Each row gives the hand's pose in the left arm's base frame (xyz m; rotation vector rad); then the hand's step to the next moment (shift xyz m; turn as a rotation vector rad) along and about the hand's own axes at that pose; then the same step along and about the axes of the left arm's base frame.
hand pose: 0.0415 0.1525 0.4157 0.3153 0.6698 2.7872
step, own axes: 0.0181 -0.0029 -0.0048 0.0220 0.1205 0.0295
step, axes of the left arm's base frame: -0.0178 0.0059 -0.0028 -0.0365 -0.0850 0.0855
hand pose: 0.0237 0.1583 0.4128 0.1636 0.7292 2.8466
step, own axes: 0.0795 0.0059 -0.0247 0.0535 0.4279 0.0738
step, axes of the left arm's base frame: -0.0823 0.0008 -0.0141 -0.1106 -0.3216 0.2752
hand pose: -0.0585 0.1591 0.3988 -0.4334 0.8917 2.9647
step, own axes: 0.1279 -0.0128 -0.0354 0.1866 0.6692 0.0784
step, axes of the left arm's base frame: -0.1126 -0.0167 -0.0694 -0.2624 -0.5297 0.3733
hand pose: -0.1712 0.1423 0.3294 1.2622 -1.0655 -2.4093
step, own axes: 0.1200 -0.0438 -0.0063 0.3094 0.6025 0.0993
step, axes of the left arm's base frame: -0.0622 -0.0309 -0.1074 -0.3446 -0.5320 0.2584
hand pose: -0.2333 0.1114 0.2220 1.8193 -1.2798 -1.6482
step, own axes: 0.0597 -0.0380 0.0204 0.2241 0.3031 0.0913
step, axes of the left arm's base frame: -0.0106 -0.0223 -0.0694 -0.2182 -0.3106 0.0796
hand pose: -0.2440 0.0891 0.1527 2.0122 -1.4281 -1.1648
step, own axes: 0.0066 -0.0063 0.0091 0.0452 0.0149 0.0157
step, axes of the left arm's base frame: -0.0030 -0.0023 -0.0123 -0.0155 -0.0449 -0.0159
